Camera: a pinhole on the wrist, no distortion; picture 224 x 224 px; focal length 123.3 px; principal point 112.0 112.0 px. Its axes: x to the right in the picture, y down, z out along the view. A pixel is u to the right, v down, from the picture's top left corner.
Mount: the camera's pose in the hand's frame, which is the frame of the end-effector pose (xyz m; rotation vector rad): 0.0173 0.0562 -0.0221 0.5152 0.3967 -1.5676
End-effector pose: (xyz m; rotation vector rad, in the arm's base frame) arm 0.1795 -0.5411 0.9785 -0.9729 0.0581 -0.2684
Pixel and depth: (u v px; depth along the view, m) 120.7 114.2 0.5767
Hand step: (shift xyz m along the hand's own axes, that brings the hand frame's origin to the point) -0.0217 -0.2924 0.4376
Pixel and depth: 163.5 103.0 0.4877
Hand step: -0.0636 -0.3773 0.2714
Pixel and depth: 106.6 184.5 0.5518
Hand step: 0.2948 -0.2448 0.4706
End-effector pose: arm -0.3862 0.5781 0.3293 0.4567 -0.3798 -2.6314
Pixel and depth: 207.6 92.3 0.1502
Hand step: -0.0218 -0.1214 0.0381
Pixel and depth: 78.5 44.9 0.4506
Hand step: -0.2621 -0.0708 0.4068
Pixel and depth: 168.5 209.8 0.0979
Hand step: 0.0855 -0.0396 0.0396
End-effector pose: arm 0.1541 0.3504 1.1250 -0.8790 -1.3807 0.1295
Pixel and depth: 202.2 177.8 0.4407
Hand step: 0.2075 -0.4685 0.1829
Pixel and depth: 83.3 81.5 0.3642
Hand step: -0.1011 -0.0653 0.3231
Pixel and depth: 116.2 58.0 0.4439
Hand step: -0.2139 -0.1855 0.3289
